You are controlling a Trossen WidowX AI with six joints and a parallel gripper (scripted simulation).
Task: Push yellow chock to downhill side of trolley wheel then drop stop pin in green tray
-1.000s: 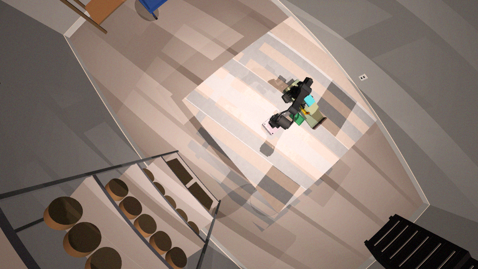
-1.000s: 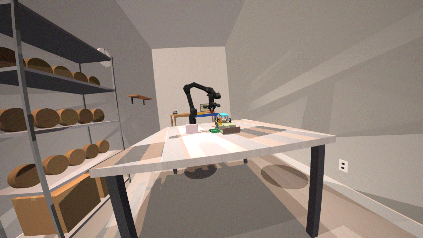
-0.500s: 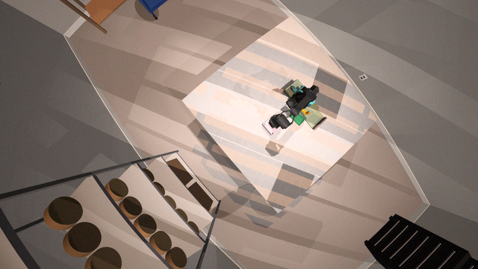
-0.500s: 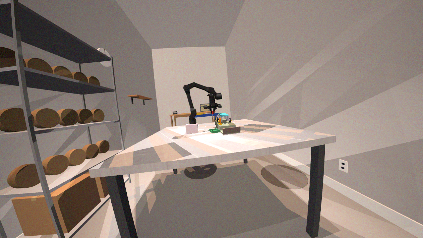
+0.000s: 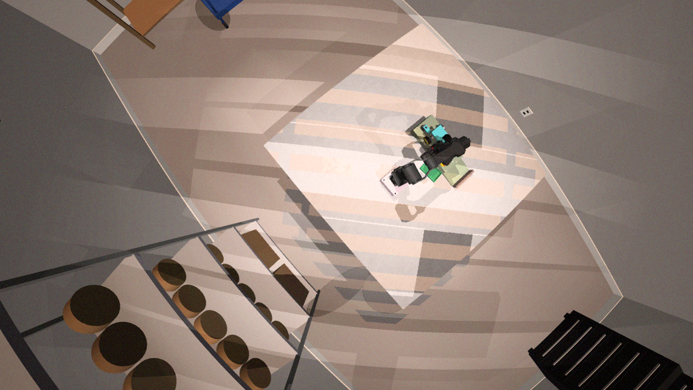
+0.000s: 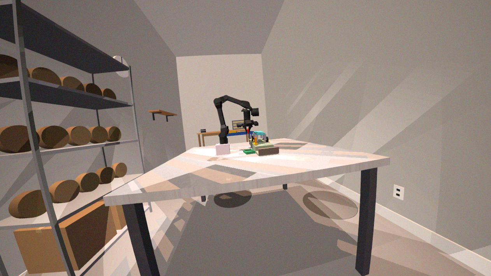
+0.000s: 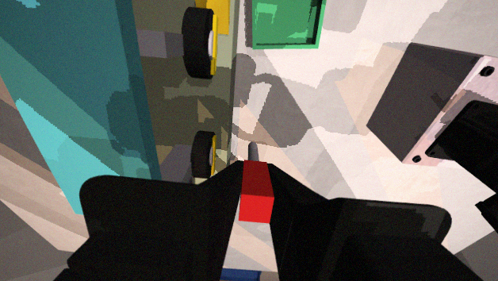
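Right now my gripper tip is 1 cm past the green tray, 11 cm to the left of it and 16 cm above it. The rest, counted from my gripper tip: yellow chock: 5 cm ahead, 10 cm to the right, 7 cm below; trolley: 10 cm ahead, 4 cm below; stop pin: right at my gripper tip.
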